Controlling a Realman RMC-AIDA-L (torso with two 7-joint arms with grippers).
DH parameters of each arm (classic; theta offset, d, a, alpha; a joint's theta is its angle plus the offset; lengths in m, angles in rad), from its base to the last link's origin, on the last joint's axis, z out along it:
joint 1: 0 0.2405 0 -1.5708
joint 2: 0 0 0 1.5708
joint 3: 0 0.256 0 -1.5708
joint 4: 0 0 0 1.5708
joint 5: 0 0.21 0 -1.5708
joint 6: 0 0 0 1.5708
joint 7: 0 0.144 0 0
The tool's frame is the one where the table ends.
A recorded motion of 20 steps. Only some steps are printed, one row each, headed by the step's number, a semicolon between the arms.
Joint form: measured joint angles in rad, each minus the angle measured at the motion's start. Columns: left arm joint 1, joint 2, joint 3, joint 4, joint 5, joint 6, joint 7; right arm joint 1, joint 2, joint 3, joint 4, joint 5, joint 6, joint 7.
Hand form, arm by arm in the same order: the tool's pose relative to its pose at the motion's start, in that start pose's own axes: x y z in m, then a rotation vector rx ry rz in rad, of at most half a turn. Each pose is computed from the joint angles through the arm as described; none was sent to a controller.
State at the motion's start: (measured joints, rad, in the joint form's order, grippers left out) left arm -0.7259 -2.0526 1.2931 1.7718 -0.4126 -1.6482 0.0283; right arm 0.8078 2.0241 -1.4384 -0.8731 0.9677 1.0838 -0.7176
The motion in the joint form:
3: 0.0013 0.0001 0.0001 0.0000 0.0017 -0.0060 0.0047; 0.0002 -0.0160 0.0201 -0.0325 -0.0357 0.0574 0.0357
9: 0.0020 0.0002 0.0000 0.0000 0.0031 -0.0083 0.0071; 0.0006 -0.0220 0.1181 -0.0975 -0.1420 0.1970 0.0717
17: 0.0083 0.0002 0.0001 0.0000 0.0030 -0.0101 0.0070; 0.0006 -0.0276 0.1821 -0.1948 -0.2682 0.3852 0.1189
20: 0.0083 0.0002 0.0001 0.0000 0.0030 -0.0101 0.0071; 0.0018 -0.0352 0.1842 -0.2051 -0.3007 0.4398 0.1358
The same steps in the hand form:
3: -0.0013 -0.0005 0.0001 0.0019 -0.0069 0.0037; -0.0009 -0.0044 -0.0107 0.0092 0.0290 0.0079
9: -0.0018 -0.0009 0.0001 0.0035 -0.0096 0.0054; 0.0001 -0.0128 -0.0328 0.0279 0.0864 0.0264
17: -0.0040 -0.0022 0.0006 0.0049 -0.0154 0.0008; 0.0063 -0.0147 -0.0580 0.0547 0.2017 0.0288
20: -0.0040 -0.0022 0.0006 0.0049 -0.0154 0.0009; 0.0122 -0.0160 -0.0638 0.0630 0.2564 0.0385

